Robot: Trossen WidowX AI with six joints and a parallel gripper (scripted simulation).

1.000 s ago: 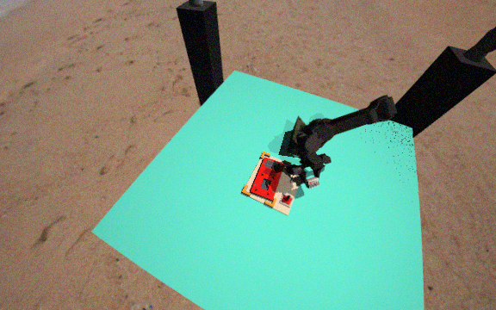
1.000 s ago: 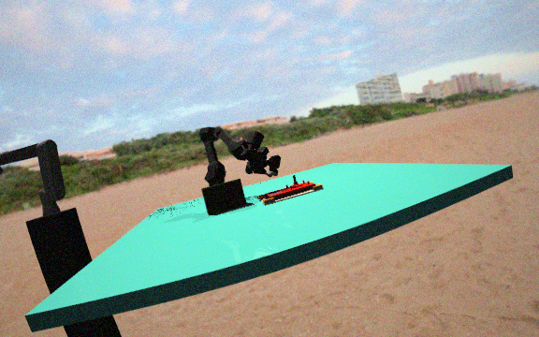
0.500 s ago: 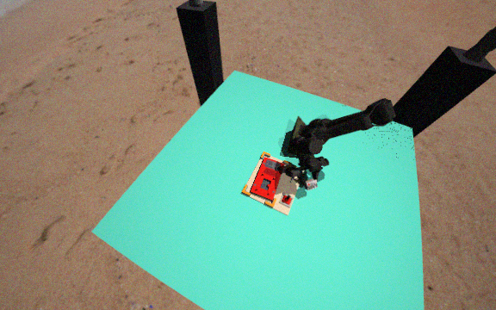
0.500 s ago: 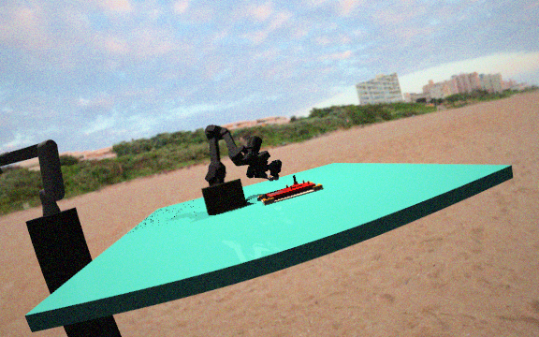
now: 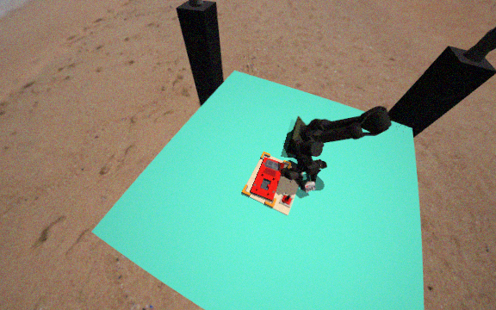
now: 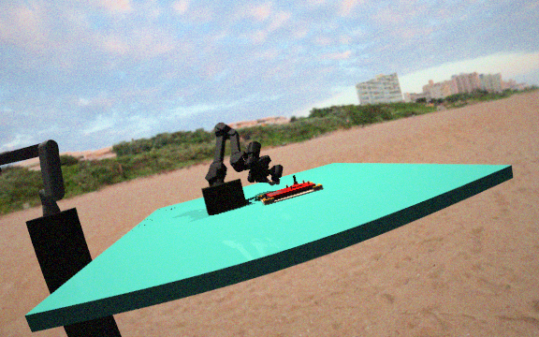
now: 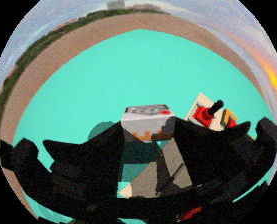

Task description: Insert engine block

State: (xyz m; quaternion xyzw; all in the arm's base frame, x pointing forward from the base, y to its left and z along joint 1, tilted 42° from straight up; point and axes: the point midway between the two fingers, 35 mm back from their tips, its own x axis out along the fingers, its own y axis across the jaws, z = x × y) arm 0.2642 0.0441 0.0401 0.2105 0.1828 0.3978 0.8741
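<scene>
My gripper tip is right at the engine block. Round my gripper tip: dark peg 8 cm to the right, 8 cm ahead, 1 cm below.
</scene>
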